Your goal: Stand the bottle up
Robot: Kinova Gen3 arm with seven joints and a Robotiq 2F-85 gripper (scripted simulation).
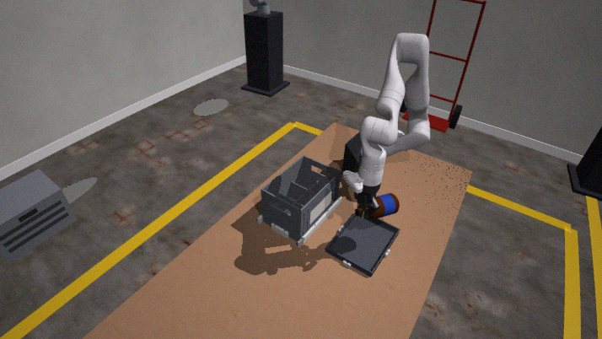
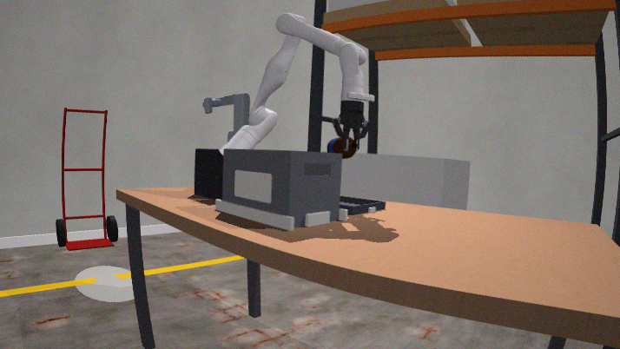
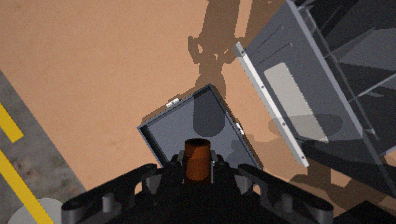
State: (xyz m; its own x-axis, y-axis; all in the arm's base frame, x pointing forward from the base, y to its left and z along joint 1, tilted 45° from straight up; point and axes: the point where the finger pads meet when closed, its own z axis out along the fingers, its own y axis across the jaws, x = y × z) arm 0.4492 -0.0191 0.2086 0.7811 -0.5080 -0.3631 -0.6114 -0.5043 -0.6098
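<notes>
Right now my hand is 4 cm past the brown bottle, 3 cm to the right of it and 1 cm above it. Also, from my hand: grey crate 7 cm behind, 27 cm to the right, 12 cm below; then dark tray 4 cm behind, 2 cm to the left, 19 cm below.
</notes>
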